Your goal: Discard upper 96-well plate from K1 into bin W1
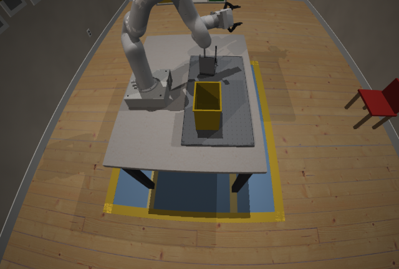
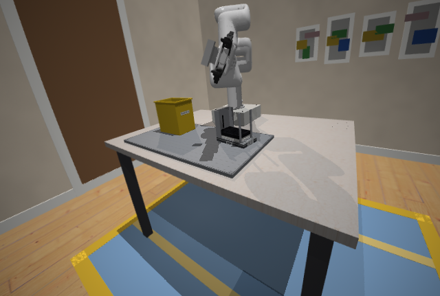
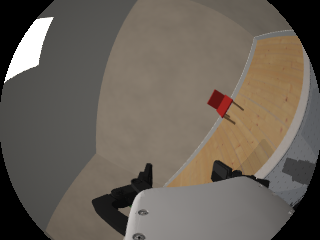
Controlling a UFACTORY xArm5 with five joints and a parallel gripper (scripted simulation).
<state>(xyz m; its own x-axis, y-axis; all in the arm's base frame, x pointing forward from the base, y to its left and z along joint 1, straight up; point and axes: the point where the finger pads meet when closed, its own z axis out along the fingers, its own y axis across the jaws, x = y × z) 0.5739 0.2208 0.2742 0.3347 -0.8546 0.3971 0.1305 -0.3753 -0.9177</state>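
Now: the dark 96-well plate 18 cm behind my hand, 6 cm to the right of it and 30 cm below it. Also, from my hand: yellow plastics bin W1: 23 cm behind, 45 cm to the right, 26 cm below; then white well plate: 18 cm behind, 6 cm to the right, 32 cm below.
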